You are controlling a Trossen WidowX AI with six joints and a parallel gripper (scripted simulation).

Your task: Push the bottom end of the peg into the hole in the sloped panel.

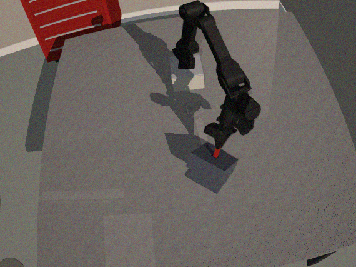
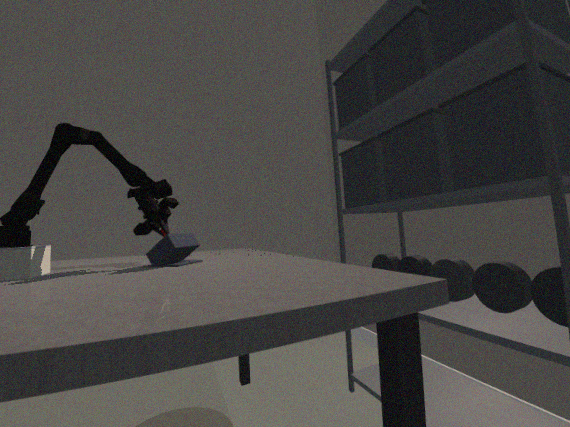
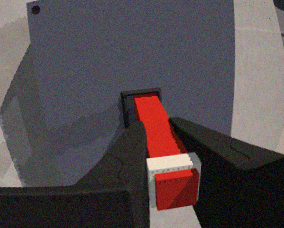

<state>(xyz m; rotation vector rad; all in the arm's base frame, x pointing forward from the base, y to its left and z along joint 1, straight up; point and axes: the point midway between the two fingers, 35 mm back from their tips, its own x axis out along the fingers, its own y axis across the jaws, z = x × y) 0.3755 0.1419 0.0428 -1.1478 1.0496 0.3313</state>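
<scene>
Right now my gripper tip is 50 mm above the sloped panel, 30 mm short of it and 20 mm to the left of it. From my gripper tip the other things lie so: red square peg: 10 mm behind, 10 mm above.
</scene>
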